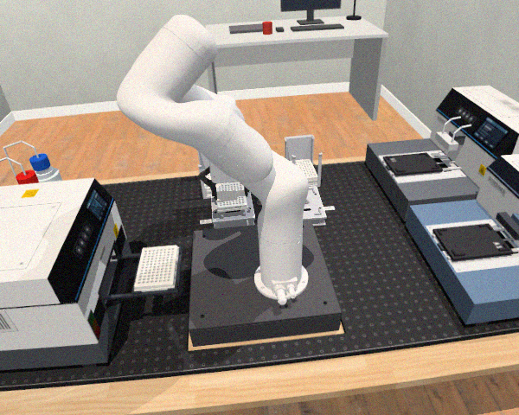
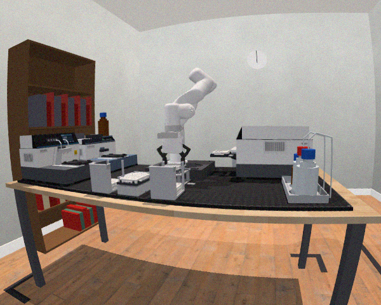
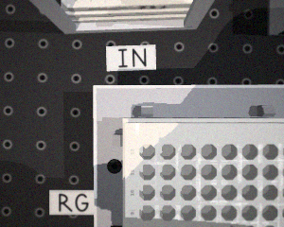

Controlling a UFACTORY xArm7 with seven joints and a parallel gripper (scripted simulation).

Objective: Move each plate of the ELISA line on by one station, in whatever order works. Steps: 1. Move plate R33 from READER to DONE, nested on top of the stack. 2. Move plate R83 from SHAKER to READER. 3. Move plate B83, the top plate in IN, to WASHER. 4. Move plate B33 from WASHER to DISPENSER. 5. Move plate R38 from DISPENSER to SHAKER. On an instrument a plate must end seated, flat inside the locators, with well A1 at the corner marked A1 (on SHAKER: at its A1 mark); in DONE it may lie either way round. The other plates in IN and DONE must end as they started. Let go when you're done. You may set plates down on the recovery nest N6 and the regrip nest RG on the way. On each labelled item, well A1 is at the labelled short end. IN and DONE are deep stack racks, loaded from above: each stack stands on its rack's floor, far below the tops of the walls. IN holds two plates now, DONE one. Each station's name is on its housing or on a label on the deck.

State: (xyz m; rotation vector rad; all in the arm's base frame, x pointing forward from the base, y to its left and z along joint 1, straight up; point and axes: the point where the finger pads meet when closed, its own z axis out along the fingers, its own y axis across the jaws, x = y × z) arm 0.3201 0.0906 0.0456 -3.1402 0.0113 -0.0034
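Now: the regrip nest 40 mm below my hand. The rest, counted from my hand: DONE label: 100 mm ahead, 260 mm to the right, 90 mm below; RG label: 80 mm to the left, 90 mm below; N6 label: 10 mm behind, 300 mm to the right, 90 mm below.
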